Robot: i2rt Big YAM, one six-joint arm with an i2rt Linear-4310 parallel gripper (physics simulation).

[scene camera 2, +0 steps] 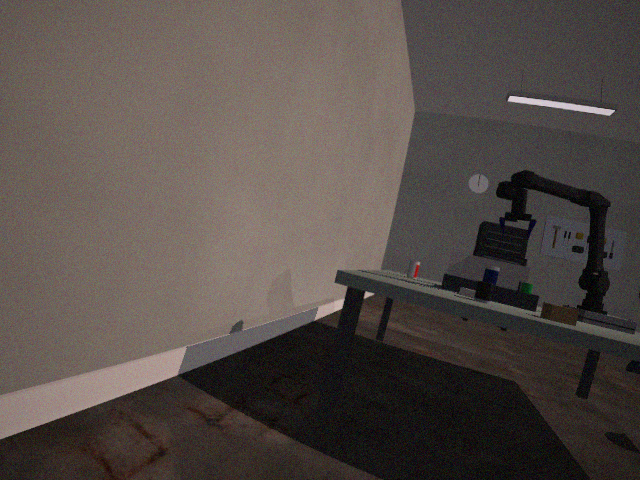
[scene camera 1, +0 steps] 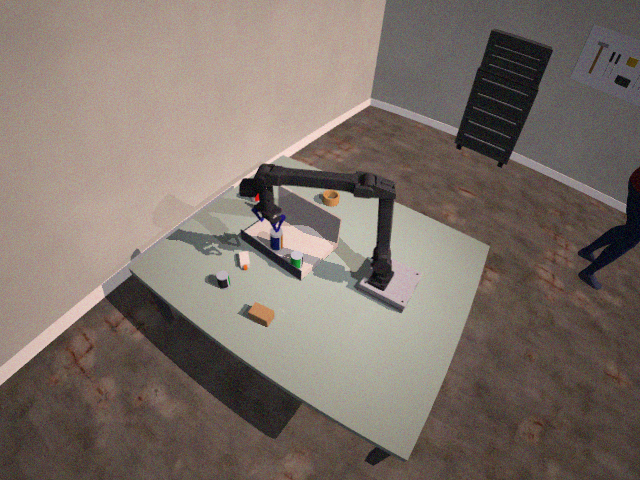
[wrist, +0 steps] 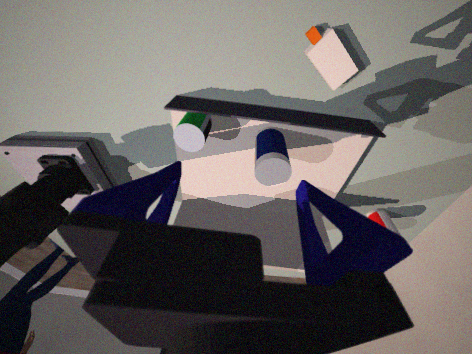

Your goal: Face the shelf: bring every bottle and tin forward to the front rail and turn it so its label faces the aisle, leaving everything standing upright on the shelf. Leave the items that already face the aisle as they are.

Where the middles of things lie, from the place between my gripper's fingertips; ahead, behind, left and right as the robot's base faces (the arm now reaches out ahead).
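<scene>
Counting from the dark front rail point(scene camera 2: 527, 301), my gripper is 5 cm to the left of it, 5 cm short of it and 25 cm above it. The white shelf tray point(scene camera 1: 297, 236) is 18 cm to the right of my gripper, 3 cm ahead of it and 26 cm below it. As for the shelf unit point(scene camera 1: 309, 228), it is 3 cm ahead of my gripper, 19 cm to the right of it and 18 cm below it. The white bottle with orange cap point(wrist: 328, 55) is 13 cm ahead of my gripper, 4 cm to the left of it and 26 cm below it.
</scene>
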